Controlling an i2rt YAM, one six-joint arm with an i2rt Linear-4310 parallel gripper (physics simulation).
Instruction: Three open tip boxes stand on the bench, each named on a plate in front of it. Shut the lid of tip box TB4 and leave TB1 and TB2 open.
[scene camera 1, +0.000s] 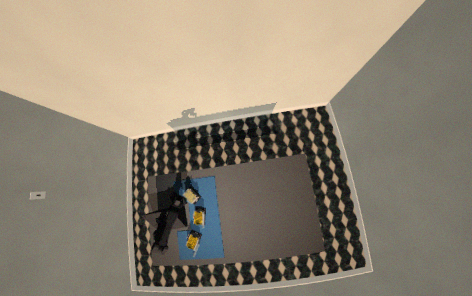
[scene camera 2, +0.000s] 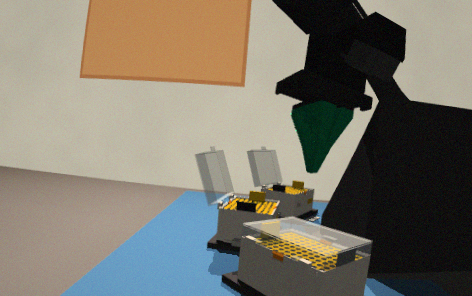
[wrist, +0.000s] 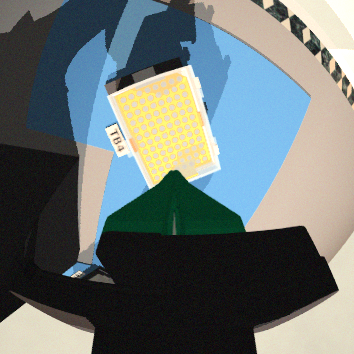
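Note:
Tip box TB4 holds yellow tips; its name plate reads TB4 in the wrist view. Its clear lid lies level over the box, shut. The middle box has its clear lid standing upright. The far box also has its lid standing open. I cannot read which of these two is TB1 or TB2. My gripper is shut and empty, its green fingers pointing down above the boxes, clear of the lids.
The boxes stand on a blue mat on the grey-brown bench. The dark arm base and links are beside the row of boxes. An orange board hangs on the wall behind.

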